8 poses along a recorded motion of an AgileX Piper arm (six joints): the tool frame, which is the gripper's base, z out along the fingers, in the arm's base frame.
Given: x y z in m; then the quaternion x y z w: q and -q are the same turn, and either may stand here.
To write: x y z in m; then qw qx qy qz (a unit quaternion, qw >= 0). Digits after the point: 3 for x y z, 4 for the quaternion.
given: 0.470, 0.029, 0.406, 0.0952, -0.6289, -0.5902, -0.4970
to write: 0.470, 0.029, 0.406, 0.4970, -0.0952, 0.6289, 0.5902
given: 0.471, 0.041, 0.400, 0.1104, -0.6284, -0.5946, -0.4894
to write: 0.471, 0.041, 0.400, 0.4894, -0.1104, 0.6284, 0.5946
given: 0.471, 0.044, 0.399, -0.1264, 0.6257, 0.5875, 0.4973
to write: 0.471, 0.044, 0.399, 0.4973, -0.1264, 0.6257, 0.5875
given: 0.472, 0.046, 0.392, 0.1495, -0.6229, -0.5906, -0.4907
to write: 0.472, 0.046, 0.392, 0.4907, -0.1495, 0.6229, 0.5906
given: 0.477, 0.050, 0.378, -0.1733, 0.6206, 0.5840, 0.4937
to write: 0.477, 0.050, 0.378, 0.4937, -0.1733, 0.6206, 0.5840
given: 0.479, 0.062, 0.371, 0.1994, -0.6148, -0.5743, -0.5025
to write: 0.479, 0.062, 0.371, 0.5025, -0.1994, 0.6148, 0.5743
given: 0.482, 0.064, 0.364, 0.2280, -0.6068, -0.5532, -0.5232
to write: 0.482, 0.064, 0.364, 0.5232, -0.2280, 0.6068, 0.5532
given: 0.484, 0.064, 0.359, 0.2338, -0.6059, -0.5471, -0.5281
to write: 0.484, 0.064, 0.359, 0.5281, -0.2338, 0.6059, 0.5471
